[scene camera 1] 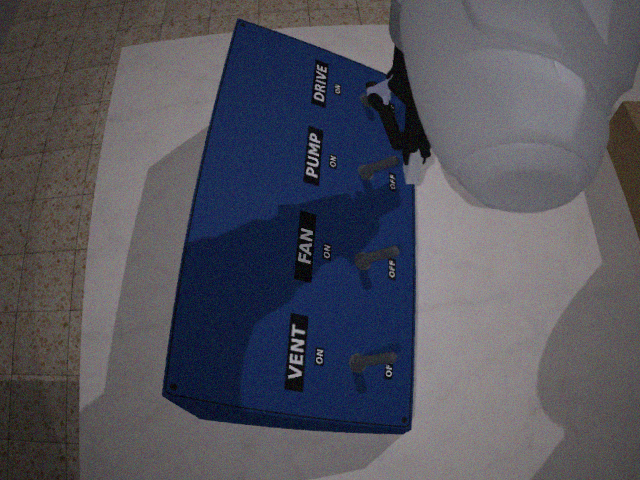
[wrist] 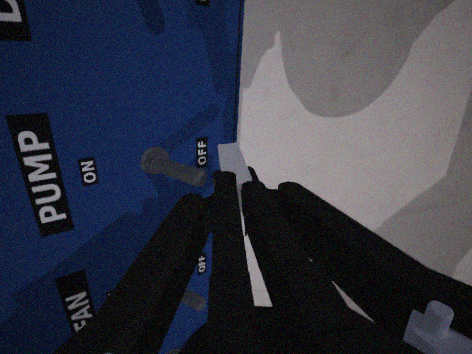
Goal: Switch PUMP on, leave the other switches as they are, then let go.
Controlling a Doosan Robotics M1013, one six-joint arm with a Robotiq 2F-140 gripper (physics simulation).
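Frame: origin at the arm's base, x up, y back, z right, level; centimetres.
Seen in the pictures: gripper, fingertip midpoint: (scene camera 1: 410, 175) (wrist: 228, 160).
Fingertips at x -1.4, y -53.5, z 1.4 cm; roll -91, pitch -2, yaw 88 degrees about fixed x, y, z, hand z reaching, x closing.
Offsets run from my fingertips to a thing's middle. "pt": to the spot under its first point. Level surfaces: height alone.
The blue panel @(dx -3.0, dy -13.3, dz -4.9 cm) (scene camera 1: 248, 155) (wrist: 100, 75) carries lever switches. The PUMP lever @(dx +1.9, dy -3.9, dz +0.3 cm) (scene camera 1: 378, 167) (wrist: 175, 167) tilts toward its OFF label. The FAN lever @(dx +1.9, dy -5.0, dz -11.7 cm) (scene camera 1: 377, 257) (wrist: 192, 299) and the VENT lever @(dx +1.9, dy -6.0, dz -23.6 cm) (scene camera 1: 373, 360) also tilt toward OFF. The DRIVE lever @(pt dx +0.7, dy -4.7, dz +11.9 cm) (scene camera 1: 366, 99) is partly hidden behind the gripper in the scene view, so its setting is hard to read. My gripper (scene camera 1: 415, 169) (wrist: 228, 160) is shut and empty. Its fingertips are at the panel's OFF-side edge, close to the tip of the PUMP lever on its OFF side; whether they touch is unclear.
The panel stands on a pale table @(dx -9.4 cm) (scene camera 1: 491, 310) (wrist: 320, 150). The grey arm (scene camera 1: 516, 113) hangs over the table beside the DRIVE and PUMP end. A brown block-like object (scene camera 1: 628, 155) shows at the right edge of the scene view.
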